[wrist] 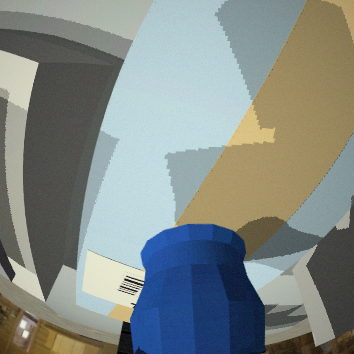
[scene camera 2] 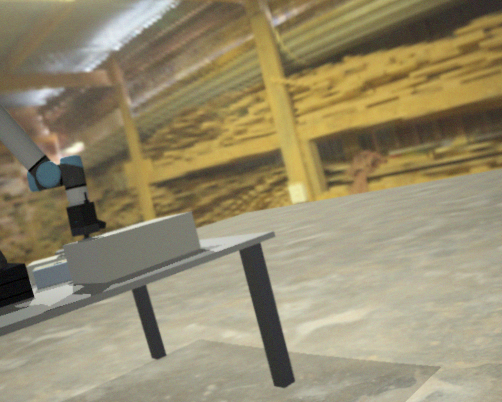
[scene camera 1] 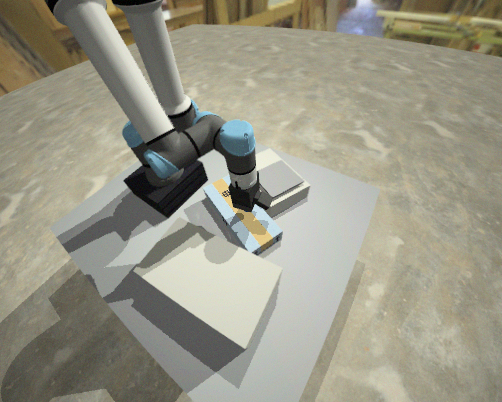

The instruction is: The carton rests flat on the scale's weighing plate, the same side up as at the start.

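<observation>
There's a carton here that shows in the wrist view [233, 120], and scene camera 2 and scene camera 1 show it as well. On that carton, [scene camera 2: 54, 273] and [scene camera 1: 212, 203] are one and the same spot.
</observation>
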